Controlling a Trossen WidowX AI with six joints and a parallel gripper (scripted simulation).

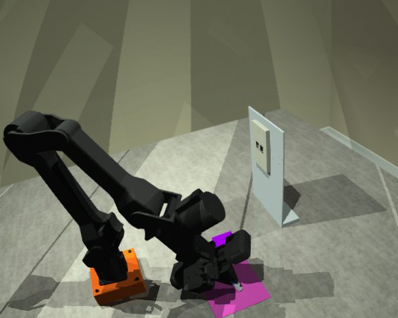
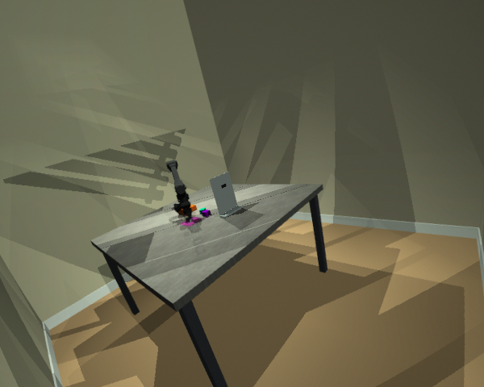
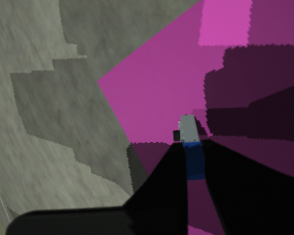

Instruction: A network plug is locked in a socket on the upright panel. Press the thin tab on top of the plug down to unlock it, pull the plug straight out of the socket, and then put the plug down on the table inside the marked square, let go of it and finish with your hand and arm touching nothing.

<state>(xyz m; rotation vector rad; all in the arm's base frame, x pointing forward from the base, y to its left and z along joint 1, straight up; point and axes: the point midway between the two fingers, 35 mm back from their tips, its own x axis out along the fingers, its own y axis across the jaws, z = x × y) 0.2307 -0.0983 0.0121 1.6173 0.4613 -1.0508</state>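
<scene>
Now: the marked square 20 mm below my gripper tip and 10 mm behind it. Round my gripper tip: green block: 140 mm to the left, 60 mm behind, 10 mm below; then network plug: right at my gripper tip; then purple block: 120 mm to the left, 20 mm ahead.
</scene>
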